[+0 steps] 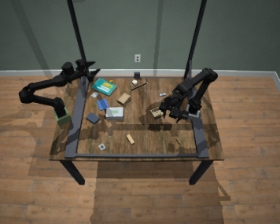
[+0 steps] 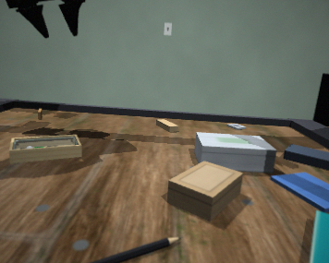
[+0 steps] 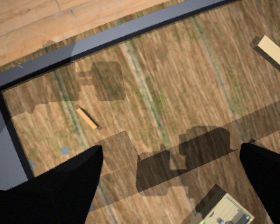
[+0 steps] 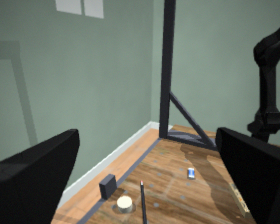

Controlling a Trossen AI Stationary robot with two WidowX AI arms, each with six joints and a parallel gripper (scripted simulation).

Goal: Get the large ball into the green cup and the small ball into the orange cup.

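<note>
My left hand is 230 mm above the covered wooden puzzle, 200 mm past it and 50 mm to the left of it.
</note>
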